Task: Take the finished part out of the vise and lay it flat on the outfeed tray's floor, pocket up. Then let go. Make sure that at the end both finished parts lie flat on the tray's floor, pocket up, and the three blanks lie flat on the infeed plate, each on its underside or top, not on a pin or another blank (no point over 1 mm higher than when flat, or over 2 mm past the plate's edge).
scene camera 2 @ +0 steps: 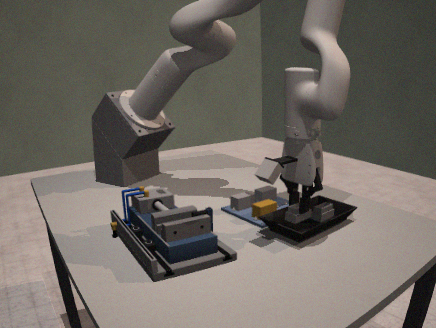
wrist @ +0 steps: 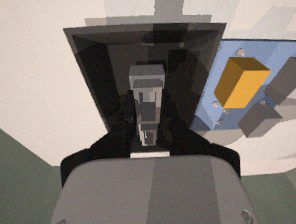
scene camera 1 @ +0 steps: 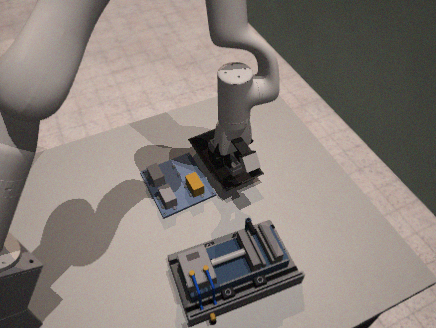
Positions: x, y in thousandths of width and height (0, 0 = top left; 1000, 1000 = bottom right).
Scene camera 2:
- my gripper: 685, 642
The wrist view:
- my gripper: 498, 444
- orange block: 819, 342
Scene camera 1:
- my gripper: 533, 498
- blue vise: 540, 819
